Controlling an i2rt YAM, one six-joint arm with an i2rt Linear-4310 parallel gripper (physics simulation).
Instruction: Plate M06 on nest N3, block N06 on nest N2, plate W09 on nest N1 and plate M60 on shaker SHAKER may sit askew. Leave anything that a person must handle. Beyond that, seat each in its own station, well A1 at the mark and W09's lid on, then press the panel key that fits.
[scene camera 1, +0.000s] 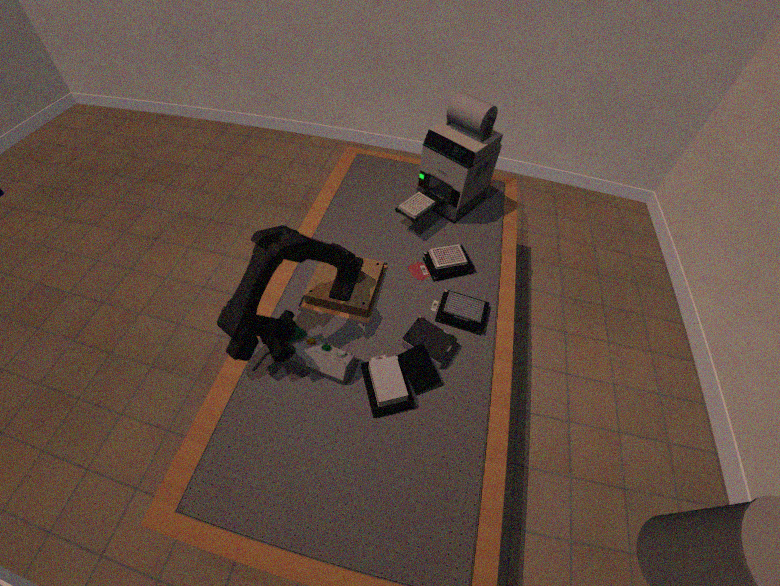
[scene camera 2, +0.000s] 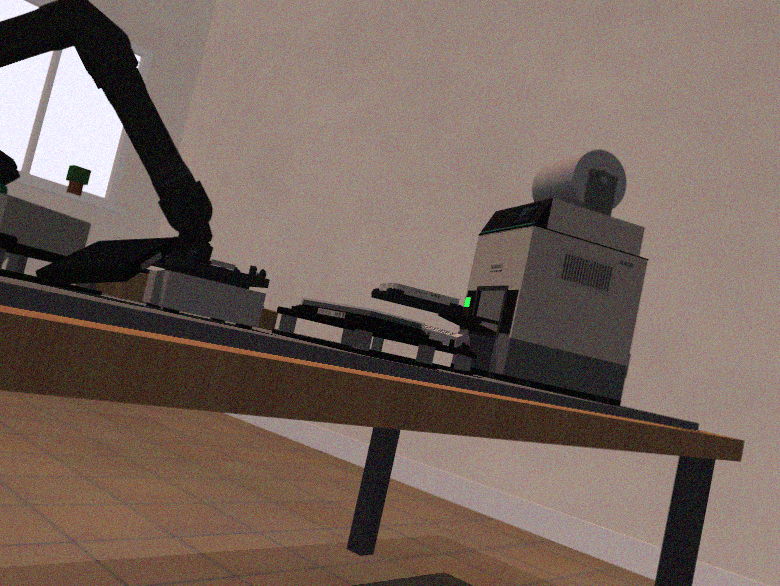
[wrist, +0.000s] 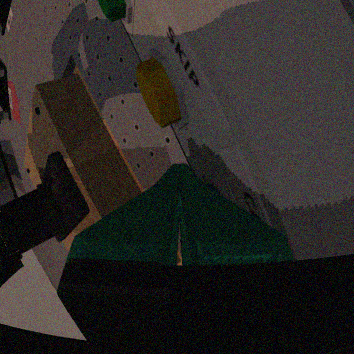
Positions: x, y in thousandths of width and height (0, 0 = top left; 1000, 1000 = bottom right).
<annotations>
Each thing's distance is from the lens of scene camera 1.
white plate (scene camera 1: 498, 654): 103 cm
</annotations>
